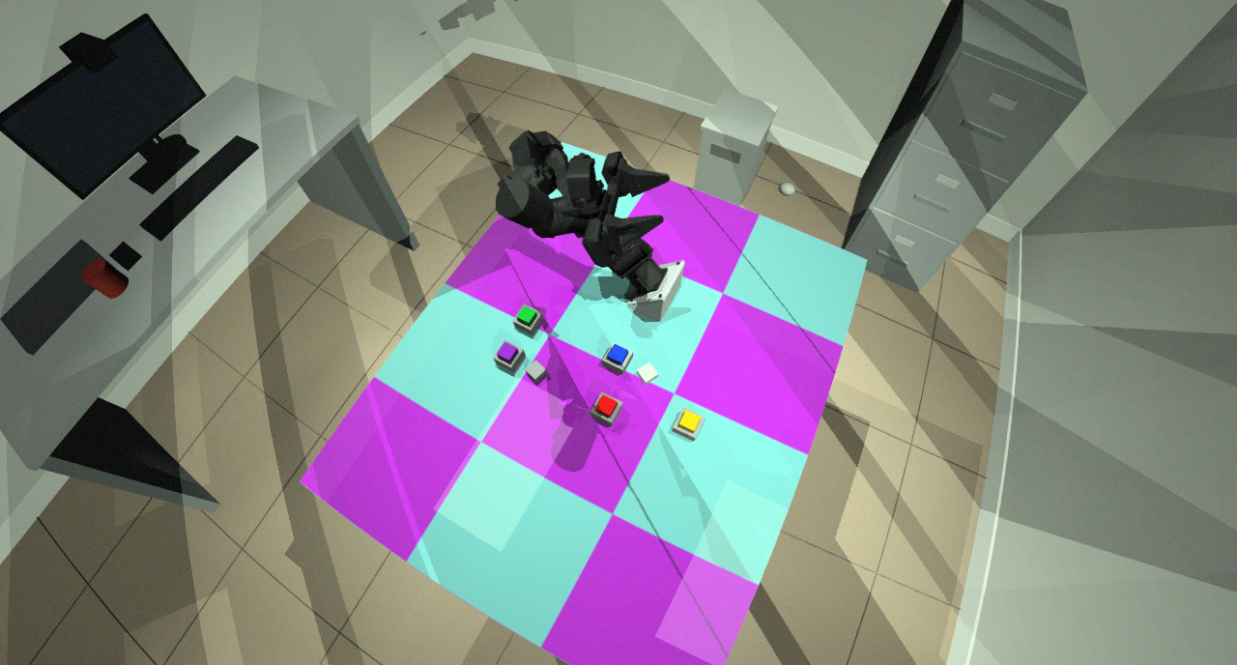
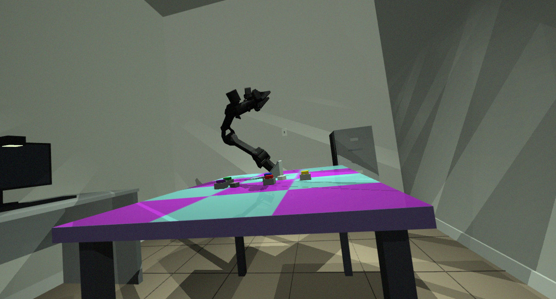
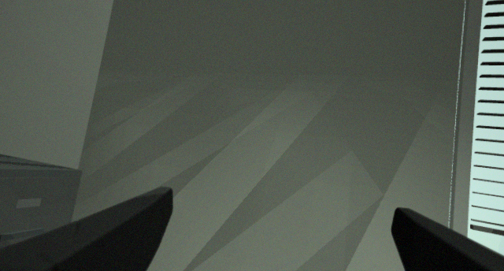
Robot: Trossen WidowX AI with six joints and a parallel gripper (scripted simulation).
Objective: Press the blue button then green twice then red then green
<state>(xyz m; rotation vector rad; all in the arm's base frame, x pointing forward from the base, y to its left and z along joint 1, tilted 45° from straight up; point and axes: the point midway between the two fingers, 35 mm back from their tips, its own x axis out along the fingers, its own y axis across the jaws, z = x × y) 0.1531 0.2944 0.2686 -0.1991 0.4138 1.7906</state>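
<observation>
Now: the blue button 60 mm ahead of my gripper tip, 50 mm to the right of it and 430 mm below it. Round my gripper tip: white block 70 mm ahead, 20 mm to the left, 450 mm below; then red button 170 mm ahead, 20 mm to the right, 430 mm below; then yellow button 130 mm ahead, 140 mm to the left, 430 mm below.
</observation>
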